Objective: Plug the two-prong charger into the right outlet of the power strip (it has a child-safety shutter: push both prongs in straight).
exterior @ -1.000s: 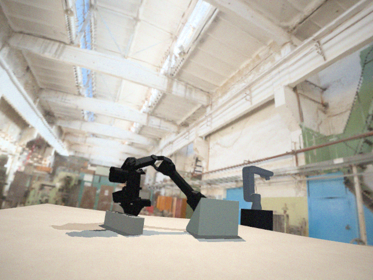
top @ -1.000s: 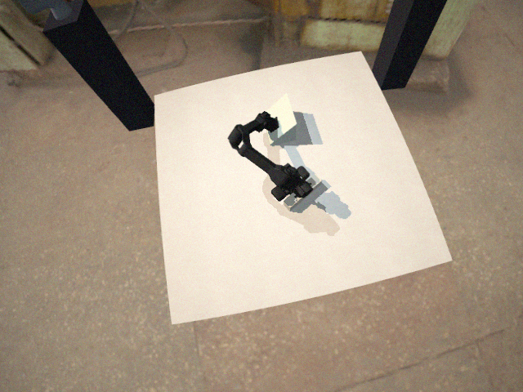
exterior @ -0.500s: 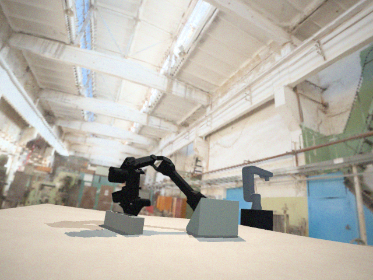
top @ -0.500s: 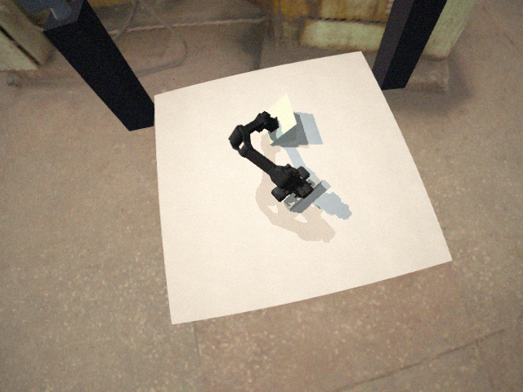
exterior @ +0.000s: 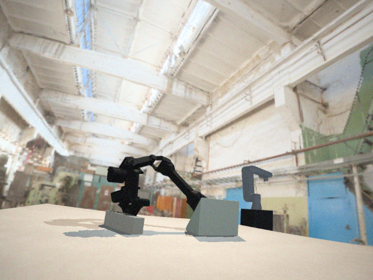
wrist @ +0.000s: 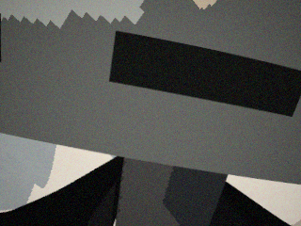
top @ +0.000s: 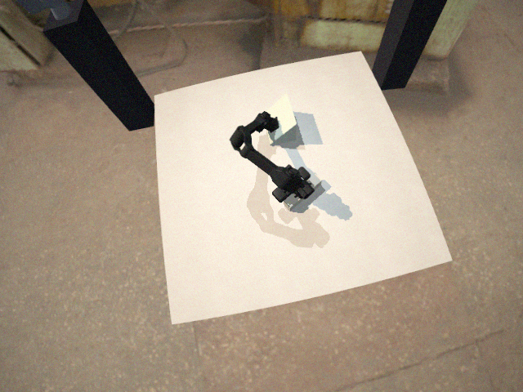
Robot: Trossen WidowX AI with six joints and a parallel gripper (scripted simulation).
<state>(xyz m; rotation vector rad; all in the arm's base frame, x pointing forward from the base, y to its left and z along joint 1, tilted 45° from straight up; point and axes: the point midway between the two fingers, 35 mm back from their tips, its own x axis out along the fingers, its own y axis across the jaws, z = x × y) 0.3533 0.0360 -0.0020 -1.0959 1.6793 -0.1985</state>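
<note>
The black two-prong charger is 1 cm ahead of my gripper tip, 1 cm to the left of it and 1 cm above it.
</note>
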